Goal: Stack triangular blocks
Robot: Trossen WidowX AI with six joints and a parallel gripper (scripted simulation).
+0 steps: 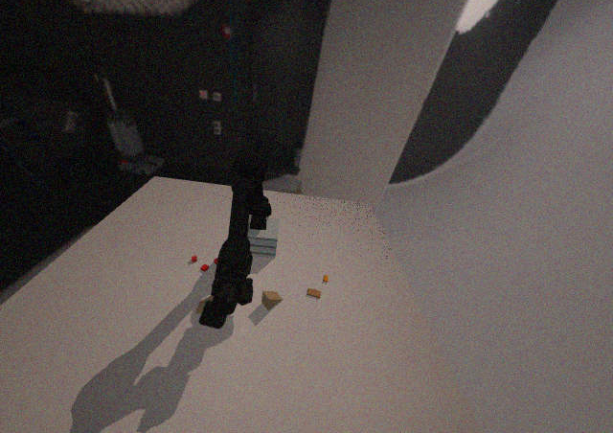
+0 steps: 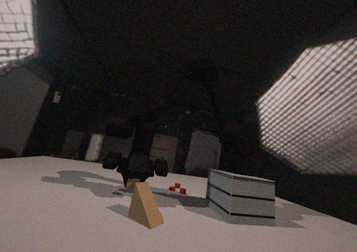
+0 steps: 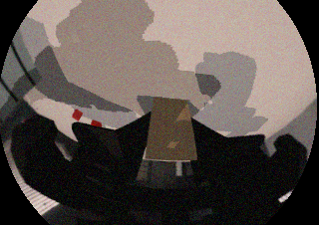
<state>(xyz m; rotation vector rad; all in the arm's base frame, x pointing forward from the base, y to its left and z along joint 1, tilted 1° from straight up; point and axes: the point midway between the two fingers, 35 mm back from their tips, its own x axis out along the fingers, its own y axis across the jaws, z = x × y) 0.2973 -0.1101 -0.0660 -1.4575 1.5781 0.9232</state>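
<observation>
My gripper tip is 10 mm to the right of the tan triangular block and 10 mm below it. From my gripper tip the other things lie so: small orange piece: 110 mm behind, 400 mm to the left.
</observation>
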